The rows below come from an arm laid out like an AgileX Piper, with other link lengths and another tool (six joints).
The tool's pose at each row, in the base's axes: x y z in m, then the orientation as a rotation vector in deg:
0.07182, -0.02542, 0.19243, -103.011, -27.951, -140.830
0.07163, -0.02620, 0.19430, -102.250, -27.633, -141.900
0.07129, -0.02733, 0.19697, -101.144, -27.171, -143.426
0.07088, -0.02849, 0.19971, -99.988, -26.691, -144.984
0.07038, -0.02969, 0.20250, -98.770, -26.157, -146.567
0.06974, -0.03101, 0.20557, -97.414, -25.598, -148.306
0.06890, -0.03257, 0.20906, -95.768, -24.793, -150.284
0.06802, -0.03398, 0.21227, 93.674, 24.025, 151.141
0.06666, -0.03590, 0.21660, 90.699, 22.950, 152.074
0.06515, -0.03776, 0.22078, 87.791, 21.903, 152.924
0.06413, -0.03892, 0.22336, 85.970, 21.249, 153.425
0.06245, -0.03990, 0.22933, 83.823, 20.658, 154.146
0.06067, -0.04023, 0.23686, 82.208, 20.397, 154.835
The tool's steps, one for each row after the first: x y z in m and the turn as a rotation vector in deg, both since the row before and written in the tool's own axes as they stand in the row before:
0.00171, 0.00110, 0.00011, -0.467, 0.745, -0.262
0.00245, 0.00159, 0.00013, -0.671, 1.067, -0.376
0.00252, 0.00163, 0.00015, -0.689, 1.096, -0.387
0.00258, 0.00168, 0.00014, -0.716, 1.132, -0.373
0.00285, 0.00185, 0.00015, -0.780, 1.241, -0.438
0.00326, 0.00216, 0.00015, -0.947, 1.463, -0.411
0.00303, 0.00196, 0.00016, -0.829, 1.319, -0.465
0.00414, 0.00267, 0.00019, -1.130, 1.800, -0.634
0.00405, 0.00260, 0.00019, -1.103, 1.757, -0.619
0.00252, 0.00163, 0.00015, -0.690, 1.099, -0.387
0.00571, 0.00221, 0.00139, -0.649, 1.367, -0.373
0.00710, 0.00196, 0.00239, -0.317, 1.100, -0.189

